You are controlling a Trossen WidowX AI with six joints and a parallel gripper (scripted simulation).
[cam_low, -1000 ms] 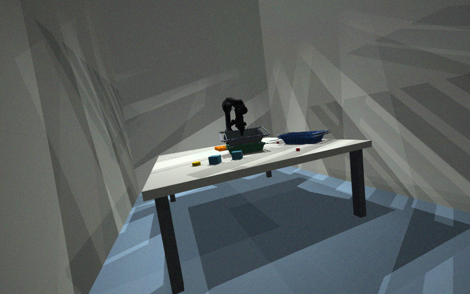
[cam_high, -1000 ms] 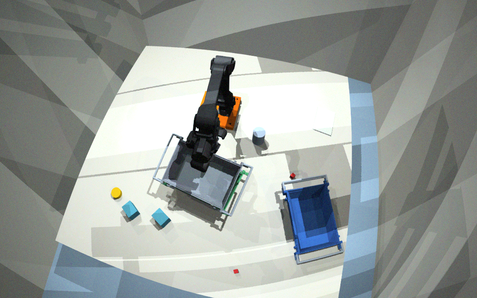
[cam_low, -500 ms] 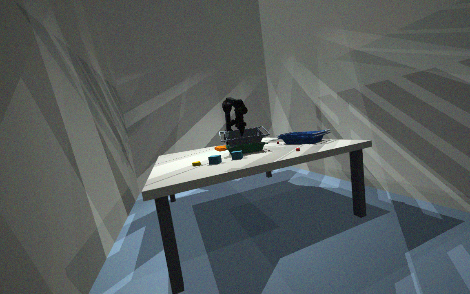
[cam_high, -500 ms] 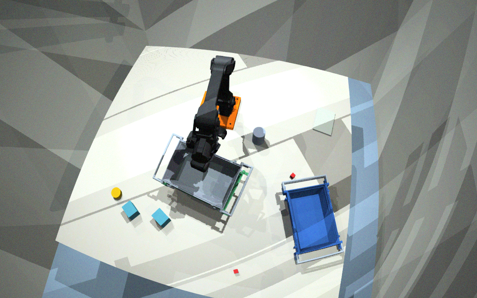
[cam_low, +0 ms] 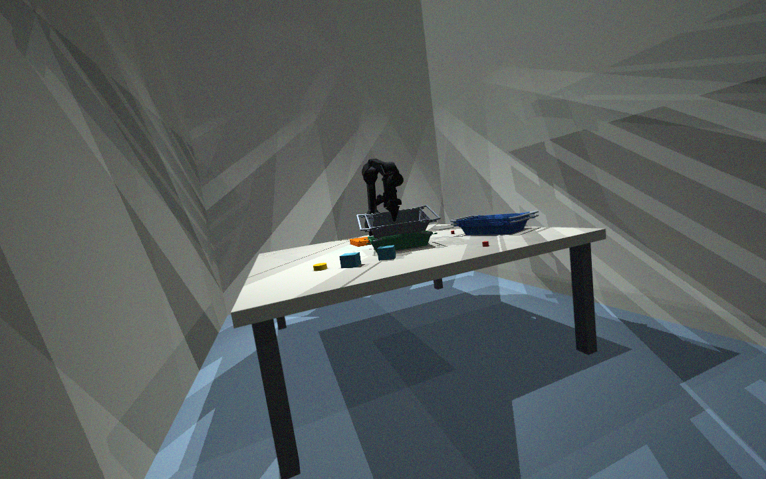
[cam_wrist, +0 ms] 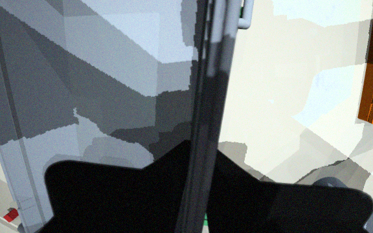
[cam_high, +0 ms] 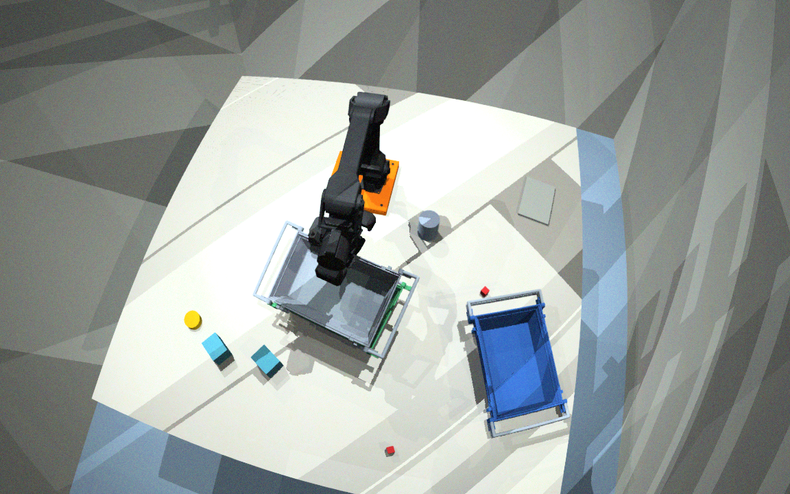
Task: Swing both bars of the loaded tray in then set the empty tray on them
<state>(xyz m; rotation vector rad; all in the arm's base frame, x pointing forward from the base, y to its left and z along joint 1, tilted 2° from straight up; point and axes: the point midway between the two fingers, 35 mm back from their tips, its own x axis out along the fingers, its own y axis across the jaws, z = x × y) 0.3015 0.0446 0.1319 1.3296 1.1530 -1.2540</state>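
My gripper tip is 80 mm short of the grey tray, 10 mm to the left of it and 10 mm below it. Round my gripper tip: white sheet (430 mm behind, 430 mm to the left, 120 mm below); pale cylinder (210 mm behind, 140 mm to the left, 80 mm below); yellow disc (260 mm ahead, 380 mm to the right, 110 mm below).
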